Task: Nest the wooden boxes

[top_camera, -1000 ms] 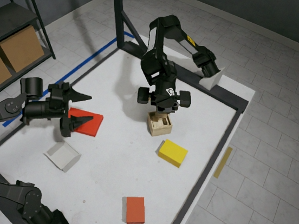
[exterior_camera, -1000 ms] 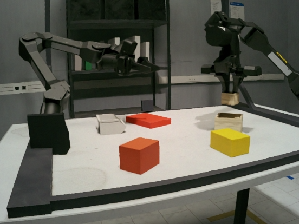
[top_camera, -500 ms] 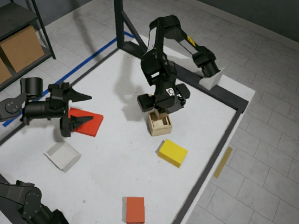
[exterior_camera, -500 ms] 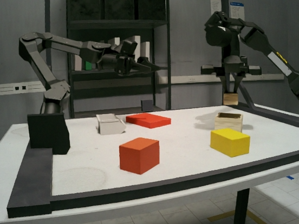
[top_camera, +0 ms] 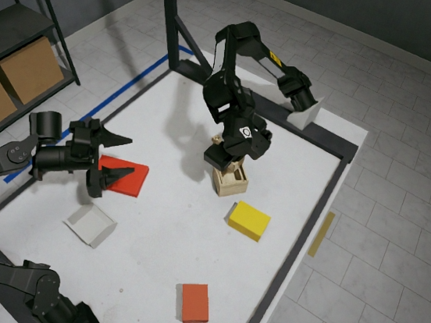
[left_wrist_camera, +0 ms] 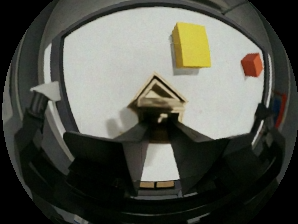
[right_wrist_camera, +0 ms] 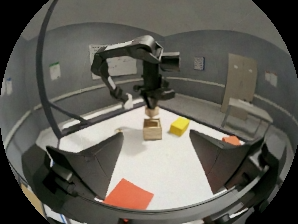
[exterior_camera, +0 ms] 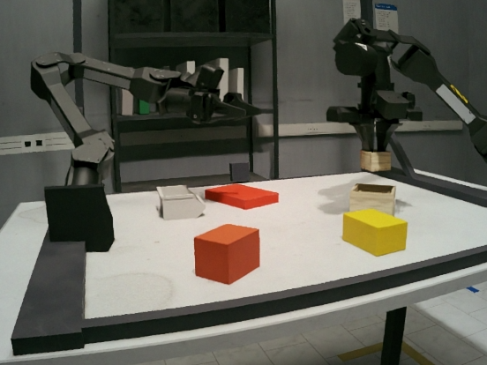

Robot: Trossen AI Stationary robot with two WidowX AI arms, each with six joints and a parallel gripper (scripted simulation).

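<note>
Now: the small wooden box 40 mm below my left hand. Round my left hand: medium wooden box (140 mm below); biggest wooden box (140 mm below); tiny wooden box (130 mm behind, 90 mm to the left, 150 mm below).
</note>
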